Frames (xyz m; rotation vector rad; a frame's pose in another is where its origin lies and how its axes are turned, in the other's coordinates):
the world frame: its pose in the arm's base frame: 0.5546 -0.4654 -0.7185 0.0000 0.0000 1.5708
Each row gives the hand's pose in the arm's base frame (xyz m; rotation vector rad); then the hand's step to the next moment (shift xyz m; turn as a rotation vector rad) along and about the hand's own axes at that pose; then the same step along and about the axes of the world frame.
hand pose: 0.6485 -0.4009 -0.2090 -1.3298 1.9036 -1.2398
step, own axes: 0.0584 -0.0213 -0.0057 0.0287 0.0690 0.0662
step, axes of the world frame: -0.0534 0.0179 0.0269 -0.0448 -0.0101 -0.0886
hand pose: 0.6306 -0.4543 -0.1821 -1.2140 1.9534 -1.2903
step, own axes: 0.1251 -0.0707 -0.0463 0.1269 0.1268 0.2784
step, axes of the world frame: -0.0993 0.0674 0.0916 -0.2190 -0.1055 -0.2250
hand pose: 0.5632 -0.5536 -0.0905 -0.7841 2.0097 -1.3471
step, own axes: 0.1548 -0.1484 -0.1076 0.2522 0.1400 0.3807
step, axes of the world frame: -0.0981 0.1593 0.1503 -0.3684 -0.0978 -0.2879
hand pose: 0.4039 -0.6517 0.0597 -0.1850 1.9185 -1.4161
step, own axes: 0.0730 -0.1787 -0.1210 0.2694 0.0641 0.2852
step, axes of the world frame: -0.0125 0.1813 0.1374 -0.3327 -0.0032 -0.2176
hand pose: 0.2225 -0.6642 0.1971 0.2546 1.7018 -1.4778
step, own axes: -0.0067 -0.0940 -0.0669 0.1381 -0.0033 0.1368
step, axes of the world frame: 0.0354 0.0862 0.0684 -0.1724 0.0257 -0.0861
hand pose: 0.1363 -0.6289 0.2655 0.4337 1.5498 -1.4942
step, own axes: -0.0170 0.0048 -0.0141 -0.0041 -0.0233 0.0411
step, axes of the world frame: 0.0196 -0.0075 0.0084 -0.0413 0.0011 0.0233
